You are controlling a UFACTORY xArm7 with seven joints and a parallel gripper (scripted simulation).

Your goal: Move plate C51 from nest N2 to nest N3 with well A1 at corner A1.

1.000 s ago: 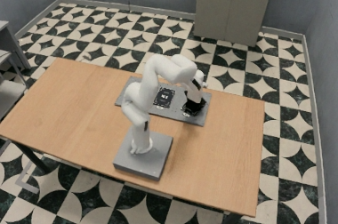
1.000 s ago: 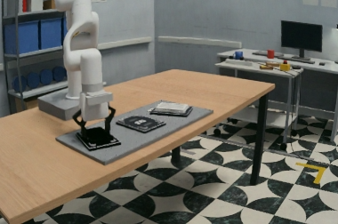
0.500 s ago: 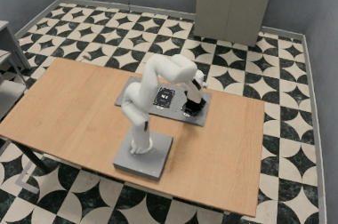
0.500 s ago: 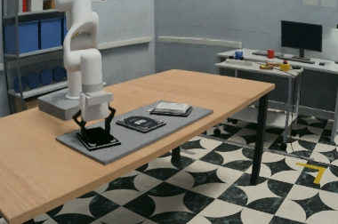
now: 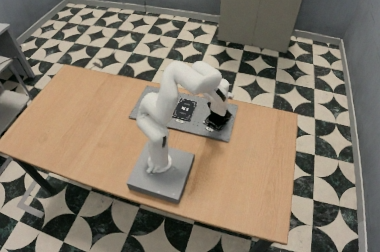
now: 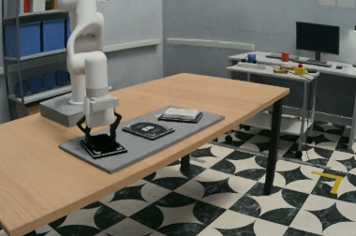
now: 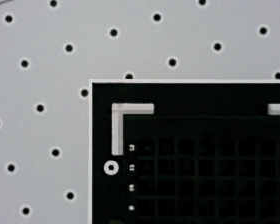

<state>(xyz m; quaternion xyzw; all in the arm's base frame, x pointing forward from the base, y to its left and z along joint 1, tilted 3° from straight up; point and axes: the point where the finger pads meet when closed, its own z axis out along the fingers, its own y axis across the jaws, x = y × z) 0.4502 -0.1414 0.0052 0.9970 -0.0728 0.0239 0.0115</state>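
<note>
Right now my hand is 10 mm above the black plate. The rest, counted from my hand: pale plate 420 mm to the left, 70 mm behind, 10 mm below.
</note>
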